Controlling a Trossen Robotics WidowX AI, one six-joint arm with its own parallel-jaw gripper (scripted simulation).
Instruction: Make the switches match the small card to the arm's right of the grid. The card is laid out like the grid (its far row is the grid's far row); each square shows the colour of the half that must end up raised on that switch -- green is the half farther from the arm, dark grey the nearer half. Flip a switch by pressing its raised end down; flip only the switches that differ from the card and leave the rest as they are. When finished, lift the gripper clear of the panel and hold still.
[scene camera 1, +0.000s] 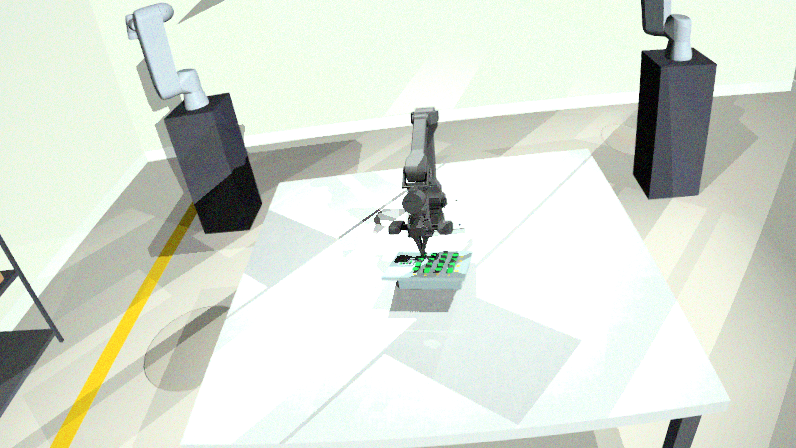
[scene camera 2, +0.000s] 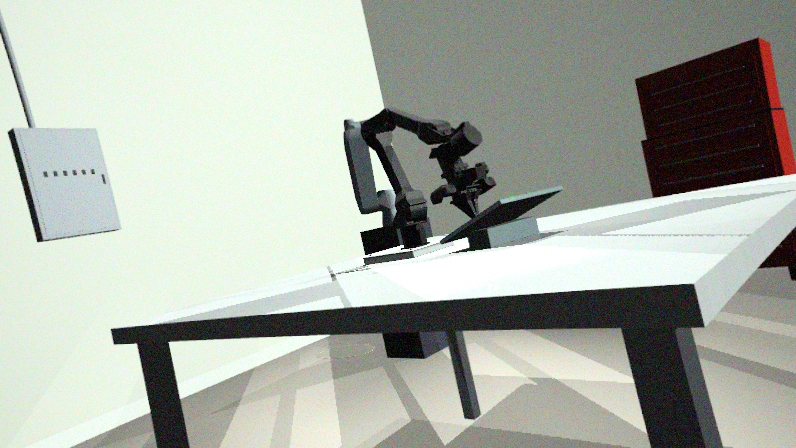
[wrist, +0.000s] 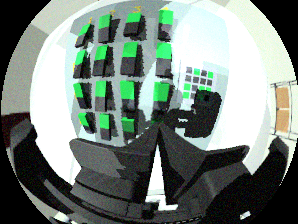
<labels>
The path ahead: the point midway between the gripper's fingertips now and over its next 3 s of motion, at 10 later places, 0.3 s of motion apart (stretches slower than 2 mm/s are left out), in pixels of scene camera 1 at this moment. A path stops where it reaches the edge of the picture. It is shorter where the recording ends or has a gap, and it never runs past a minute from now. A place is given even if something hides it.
My gripper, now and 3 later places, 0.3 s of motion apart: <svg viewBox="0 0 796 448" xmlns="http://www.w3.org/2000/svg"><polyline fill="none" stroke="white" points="422,254 422,250 421,238 431,236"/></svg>
</labels>
